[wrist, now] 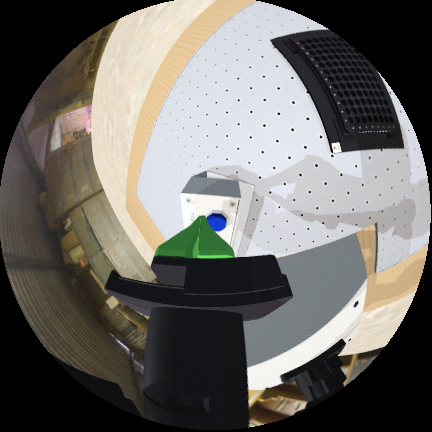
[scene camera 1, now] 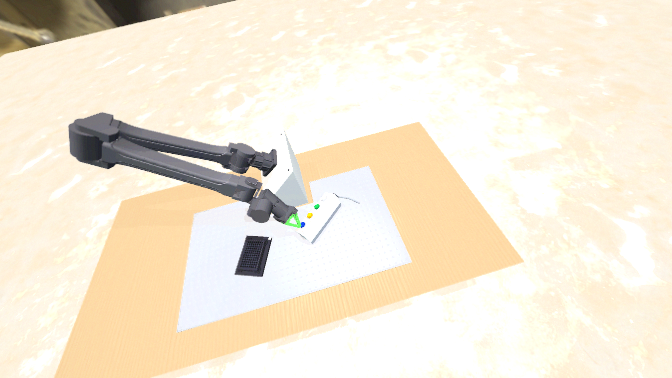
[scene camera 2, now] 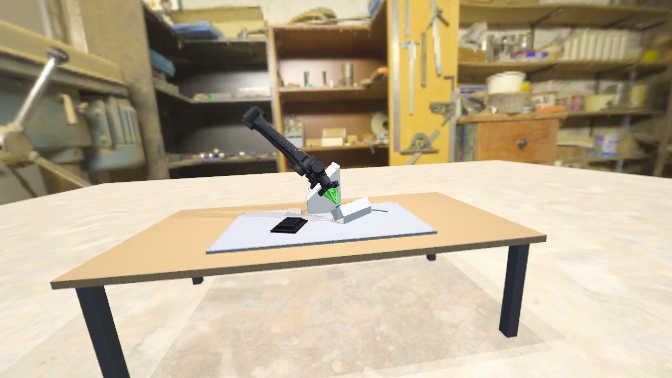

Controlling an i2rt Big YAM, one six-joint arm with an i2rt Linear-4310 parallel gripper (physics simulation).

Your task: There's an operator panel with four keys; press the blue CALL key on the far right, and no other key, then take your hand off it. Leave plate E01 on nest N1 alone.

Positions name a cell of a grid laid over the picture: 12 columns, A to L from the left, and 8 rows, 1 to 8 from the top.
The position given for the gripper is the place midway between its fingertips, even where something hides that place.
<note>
The gripper (wrist: F5) is shut, holding nothing. Also in view: a black well plate (wrist: J3). Also in view: a white button box (wrist: F4).
</note>
